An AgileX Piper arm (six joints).
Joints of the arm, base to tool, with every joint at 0 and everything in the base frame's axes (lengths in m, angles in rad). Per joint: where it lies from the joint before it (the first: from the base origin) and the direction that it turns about. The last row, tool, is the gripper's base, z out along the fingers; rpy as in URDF.
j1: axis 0 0 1 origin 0 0 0.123
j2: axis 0 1 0 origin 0 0 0
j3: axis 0 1 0 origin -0.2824 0 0.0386
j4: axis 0.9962 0 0.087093 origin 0.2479 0 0.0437
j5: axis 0 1 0 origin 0 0 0
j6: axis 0.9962 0 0.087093 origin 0.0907 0 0.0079
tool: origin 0 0 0 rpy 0 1.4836 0
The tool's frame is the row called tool.
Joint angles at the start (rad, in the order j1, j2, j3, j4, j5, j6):
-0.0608 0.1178 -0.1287 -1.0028 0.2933 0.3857
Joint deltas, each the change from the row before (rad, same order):
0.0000 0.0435 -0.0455 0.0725 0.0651 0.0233
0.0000 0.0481 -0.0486 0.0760 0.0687 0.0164
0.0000 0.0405 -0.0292 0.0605 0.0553 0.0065
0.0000 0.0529 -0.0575 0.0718 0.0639 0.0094
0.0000 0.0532 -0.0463 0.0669 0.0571 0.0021
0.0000 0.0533 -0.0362 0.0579 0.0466 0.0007
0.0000 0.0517 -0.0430 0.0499 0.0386 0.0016
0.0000 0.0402 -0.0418 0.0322 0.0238 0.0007
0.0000 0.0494 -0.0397 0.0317 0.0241 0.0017
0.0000 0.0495 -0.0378 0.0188 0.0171 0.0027
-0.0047 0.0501 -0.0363 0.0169 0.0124 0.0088
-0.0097 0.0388 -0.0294 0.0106 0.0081 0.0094
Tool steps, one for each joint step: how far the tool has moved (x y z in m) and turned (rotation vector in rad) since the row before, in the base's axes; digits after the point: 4 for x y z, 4 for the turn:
0.0017 -0.0035 0.0075 0.1014 0.0227 -0.0482
0.0023 -0.0030 0.0073 0.0985 0.0318 -0.0480
0.0026 -0.0018 0.0020 0.0728 0.0424 -0.0361
0.0036 -0.0014 0.0092 0.0861 0.0335 -0.0398
0.0046 -0.0005 0.0056 0.0746 0.0458 -0.0308
0.0055 0.0002 0.0029 0.0637 0.0508 -0.0230
0.0060 0.0005 0.0056 0.0548 0.0374 -0.0183
0.0054 0.0005 0.0074 0.0345 0.0166 -0.0104
0.0073 0.0005 0.0056 0.0354 0.0282 -0.0106
0.0080 0.0000 0.0054 0.0228 0.0247 -0.0084
0.0086 -0.0005 0.0047 0.0250 0.0207 -0.0148
0.0069 -0.0013 0.0039 0.0185 0.0126 -0.0187

